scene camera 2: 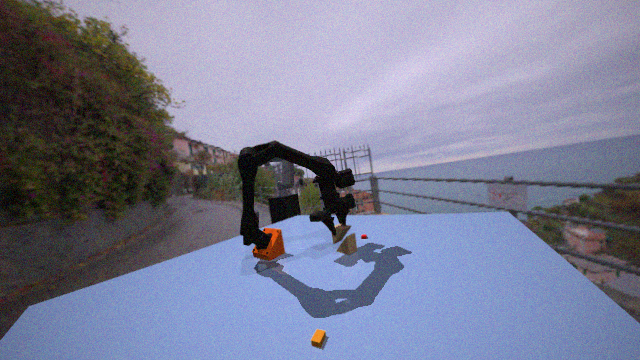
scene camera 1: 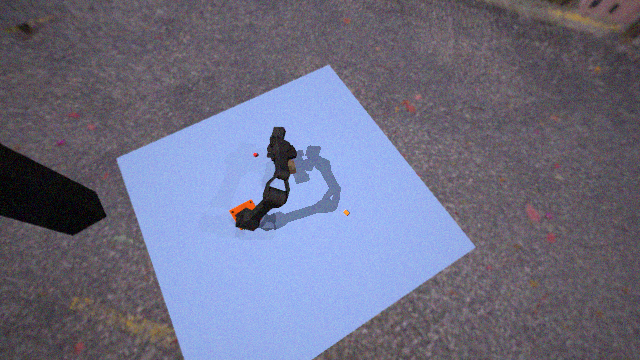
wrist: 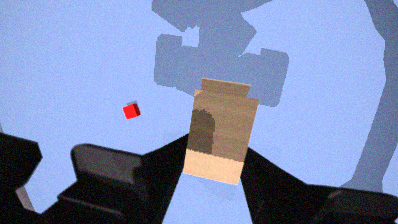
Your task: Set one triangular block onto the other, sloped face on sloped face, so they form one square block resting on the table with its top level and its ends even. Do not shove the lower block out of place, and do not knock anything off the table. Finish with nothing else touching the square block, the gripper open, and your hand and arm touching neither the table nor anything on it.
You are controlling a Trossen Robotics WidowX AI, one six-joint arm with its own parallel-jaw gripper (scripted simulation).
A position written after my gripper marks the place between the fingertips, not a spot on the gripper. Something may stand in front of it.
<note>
In view: my gripper (scene camera 2: 339,233).
My gripper also shows in the wrist view (wrist: 213,141).
</note>
